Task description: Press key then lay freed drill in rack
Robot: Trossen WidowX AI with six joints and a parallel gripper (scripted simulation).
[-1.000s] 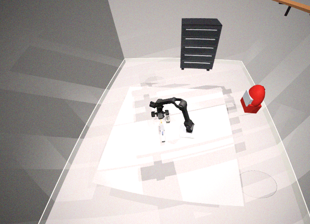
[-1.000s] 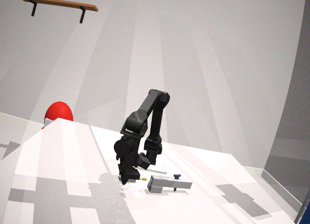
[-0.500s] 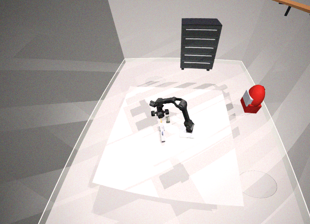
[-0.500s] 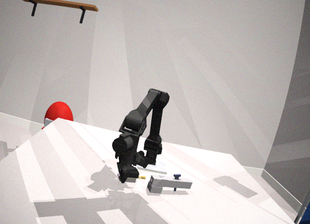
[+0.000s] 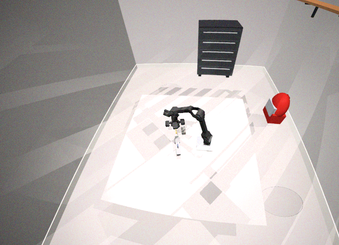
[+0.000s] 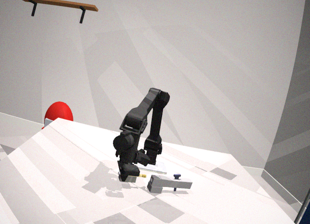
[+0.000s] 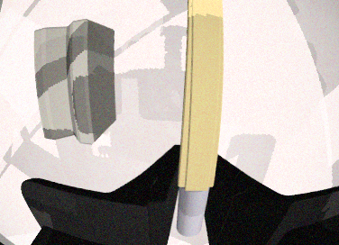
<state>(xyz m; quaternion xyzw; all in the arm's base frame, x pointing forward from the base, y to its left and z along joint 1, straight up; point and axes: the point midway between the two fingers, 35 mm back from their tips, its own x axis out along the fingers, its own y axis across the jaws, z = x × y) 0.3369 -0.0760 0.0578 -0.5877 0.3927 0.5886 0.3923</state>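
Now: gripper tip 80 mm past the grey rack, 20 mm above it and 10 mm to the right of it. From my gripper tip the other things lie so: grey housing block (190 mm to the left, 80 mm behind); then drill (40 mm to the left, 30 mm above, 20 mm behind); then blue key (210 mm to the left, 90 mm behind, 20 mm above).
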